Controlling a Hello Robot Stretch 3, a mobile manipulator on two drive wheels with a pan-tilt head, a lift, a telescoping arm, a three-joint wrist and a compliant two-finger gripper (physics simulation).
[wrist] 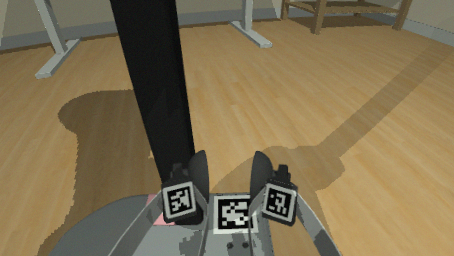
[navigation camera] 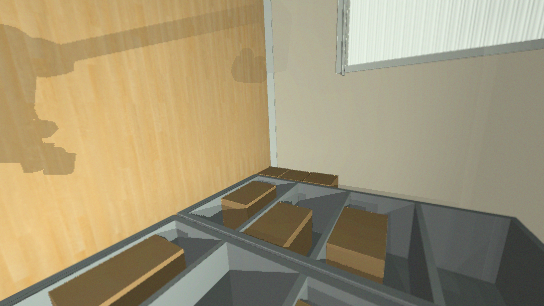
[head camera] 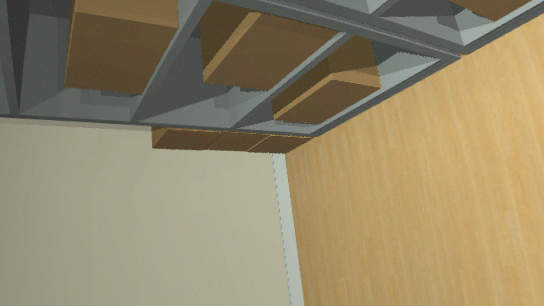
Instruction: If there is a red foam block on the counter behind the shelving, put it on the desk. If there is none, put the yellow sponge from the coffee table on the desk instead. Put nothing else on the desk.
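Frame: origin at the robot's base, x ahead, y right, z down, level; centimetres.
Seen in the pictures: gripper, fingertip midpoint: (wrist: 230, 168).
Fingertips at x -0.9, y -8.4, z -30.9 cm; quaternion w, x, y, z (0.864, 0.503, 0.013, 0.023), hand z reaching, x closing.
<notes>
A point is followed by its place in that frame.
In the wrist view, my gripper (wrist: 230, 168) {y -8.4, x -0.9, z -30.9 cm} is open, with a gap between its dark fingertips and no object between them; it hangs above the robot's own grey base. Grey shelving (head camera: 400, 39) {y 43.5, x 87.7, z -33.7 cm} (navigation camera: 210, 228) {y 45.0, x 87.7, z -34.1 cm} with open compartments fills the top of the head view, which is rotated, and the bottom of the navigation view. Pale legs and feet of the desk (wrist: 252, 37) {y -143.6, x 18.6, z -2.5 cm} stand at the top of the wrist view. Part of the wooden coffee table (wrist: 318, 19) {y -160.2, x 67.4, z -10.7 cm}, its legs and lower shelf, shows at the top right. The counter, a red foam block and the yellow sponge do not show.
Brown boxes (head camera: 122, 55) {y 36.0, x 125.7, z -110.9 cm} (navigation camera: 357, 235) {y 37.2, x 121.1, z -112.4 cm} stand in several shelving compartments. More brown boxes (head camera: 185, 138) {y 18.2, x 190.4, z -69.0 cm} (navigation camera: 295, 175) {y 18.3, x 192.4, z -41.1 cm} show past its far edge, near the wall. A window (navigation camera: 440, 25) {y -104.4, x 180.8, z -147.7 cm} is in the wall. The robot's black mast (wrist: 155, 75) {y -11.6, x -6.4, z -37.8 cm} crosses the left of the wrist view.
</notes>
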